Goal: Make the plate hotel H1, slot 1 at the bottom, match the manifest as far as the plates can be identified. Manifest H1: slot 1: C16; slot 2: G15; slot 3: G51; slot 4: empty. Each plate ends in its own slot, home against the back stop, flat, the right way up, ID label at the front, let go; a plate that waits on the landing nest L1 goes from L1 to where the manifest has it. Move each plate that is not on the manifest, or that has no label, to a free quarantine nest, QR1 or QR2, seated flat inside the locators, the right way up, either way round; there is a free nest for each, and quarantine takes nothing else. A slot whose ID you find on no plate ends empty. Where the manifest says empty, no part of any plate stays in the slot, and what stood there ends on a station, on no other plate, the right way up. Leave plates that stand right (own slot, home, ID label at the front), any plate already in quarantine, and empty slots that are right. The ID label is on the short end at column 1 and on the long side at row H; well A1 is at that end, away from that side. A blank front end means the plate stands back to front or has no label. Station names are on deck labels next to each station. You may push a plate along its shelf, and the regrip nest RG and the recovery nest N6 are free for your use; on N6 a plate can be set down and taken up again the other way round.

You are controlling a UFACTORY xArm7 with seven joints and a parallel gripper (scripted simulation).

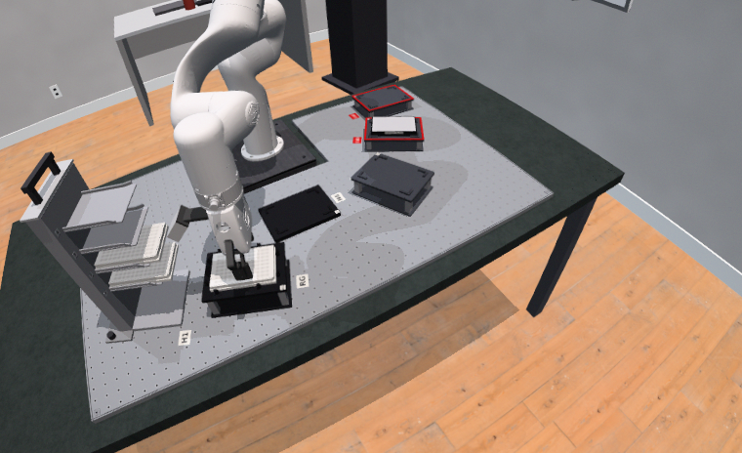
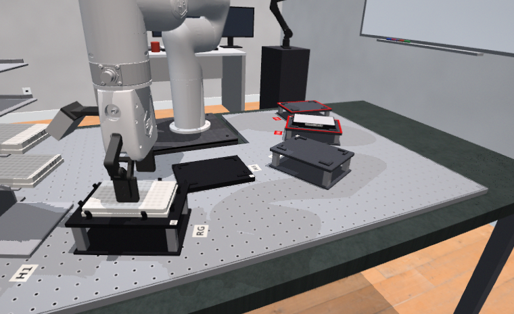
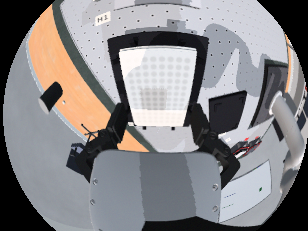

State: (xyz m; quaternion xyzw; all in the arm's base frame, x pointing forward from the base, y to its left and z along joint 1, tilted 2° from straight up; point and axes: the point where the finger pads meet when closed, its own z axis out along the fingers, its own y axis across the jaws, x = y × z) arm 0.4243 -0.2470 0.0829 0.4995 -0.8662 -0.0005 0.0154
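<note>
Now: hand 10 mm past the black regrip nest RG, 10 mm to the left of it and 40 mm above it. From my hand the other things lie so: deck label H1: 10 mm ahead, 180 mm to the right, 100 mm below; flat black nest N6: 120 mm behind, 180 mm to the left, 90 mm below; RG deck label: 50 mm ahead, 80 mm to the left, 100 mm below.
</note>
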